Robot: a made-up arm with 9 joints. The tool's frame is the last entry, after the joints.
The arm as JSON. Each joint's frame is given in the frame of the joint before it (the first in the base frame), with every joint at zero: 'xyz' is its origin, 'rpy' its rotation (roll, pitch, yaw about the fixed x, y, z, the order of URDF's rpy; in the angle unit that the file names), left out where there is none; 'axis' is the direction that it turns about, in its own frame. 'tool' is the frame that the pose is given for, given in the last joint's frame.
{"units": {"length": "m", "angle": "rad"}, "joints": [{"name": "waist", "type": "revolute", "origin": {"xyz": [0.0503, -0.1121, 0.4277], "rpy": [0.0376, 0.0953, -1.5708]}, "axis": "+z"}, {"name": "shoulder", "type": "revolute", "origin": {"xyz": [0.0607, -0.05, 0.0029], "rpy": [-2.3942, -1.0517, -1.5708]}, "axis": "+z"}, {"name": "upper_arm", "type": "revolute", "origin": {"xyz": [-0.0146, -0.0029, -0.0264], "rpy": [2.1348, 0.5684, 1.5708]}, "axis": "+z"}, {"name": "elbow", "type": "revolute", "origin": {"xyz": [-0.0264, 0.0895, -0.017], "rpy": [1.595, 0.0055, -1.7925]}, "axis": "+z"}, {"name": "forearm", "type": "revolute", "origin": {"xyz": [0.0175, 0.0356, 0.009], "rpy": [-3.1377, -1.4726, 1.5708]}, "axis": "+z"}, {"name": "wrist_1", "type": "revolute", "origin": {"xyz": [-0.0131, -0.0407, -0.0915], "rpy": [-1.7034, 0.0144, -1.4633]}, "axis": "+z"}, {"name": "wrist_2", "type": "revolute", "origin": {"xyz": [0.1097, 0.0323, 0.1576], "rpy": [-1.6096, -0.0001, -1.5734]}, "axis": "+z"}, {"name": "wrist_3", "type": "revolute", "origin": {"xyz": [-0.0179, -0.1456, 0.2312], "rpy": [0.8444, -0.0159, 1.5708]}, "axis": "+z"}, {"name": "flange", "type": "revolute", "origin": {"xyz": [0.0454, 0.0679, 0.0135], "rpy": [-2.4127, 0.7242, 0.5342]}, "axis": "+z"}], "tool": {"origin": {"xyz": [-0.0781, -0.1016, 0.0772], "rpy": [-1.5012, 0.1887, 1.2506]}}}
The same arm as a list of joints. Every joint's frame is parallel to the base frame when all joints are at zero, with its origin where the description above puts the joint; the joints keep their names.
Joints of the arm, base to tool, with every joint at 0 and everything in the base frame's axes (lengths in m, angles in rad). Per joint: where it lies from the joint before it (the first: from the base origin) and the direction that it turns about. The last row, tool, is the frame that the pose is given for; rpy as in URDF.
waist: axis -0.037598 -0.095096 0.994758 offset 0.0503 -0.1121 0.4277
shoulder: axis -0.622685 -0.639784 -0.450489 offset -0.0501 -0.0605 -0.0048
upper_arm: axis 0.0001 0 1 offset 0.0258 0.0159 0.0004
elbow: axis -0.069997 -0.997254 -0.024199 offset -0.0845 -0.0396 -0.0170
forearm: axis 0.0068 0.073697 0.997258 offset 0.0170 -0.0111 0.0353
wrist_1: axis 0.0388 -0.997492 -0.0592 offset -0.0403 0.0091 -0.0922
wrist_2: axis -1 0 0.0001 offset -0.1034 -0.1595 -0.0421
wrist_3: axis -0.664007 -0.054901 0.745708 offset -0.2312 -0.1443 -0.0265
flange: axis 0.142701 -0.723507 -0.675407 offset -0.0604 0.0464 -0.0323
tool: offset -0.0998 -0.1101 -0.0174 rpy 0.8069 -0.0970 0.3619

